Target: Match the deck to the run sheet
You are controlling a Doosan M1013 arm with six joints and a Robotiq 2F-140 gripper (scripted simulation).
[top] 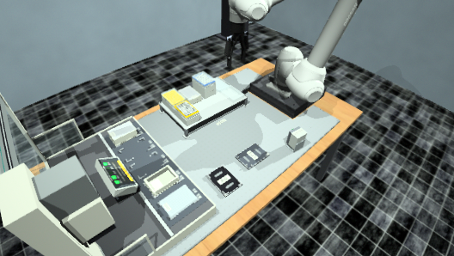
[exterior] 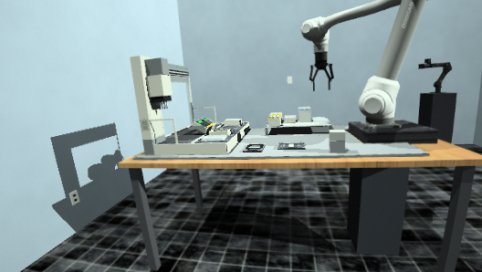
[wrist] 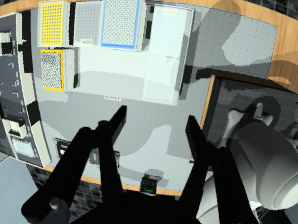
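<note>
Now: the clear cover 230 mm below my hand and 20 mm to the right of it. The rest, counted from my hand: yellow-rimmed tip rack: 320 mm ahead, 210 mm below, 30 mm to the right; blue-rimmed tip rack: 180 mm below, 160 mm to the right, 100 mm ahead; shelf: 250 mm below, 160 mm ahead, 100 mm to the right.
</note>
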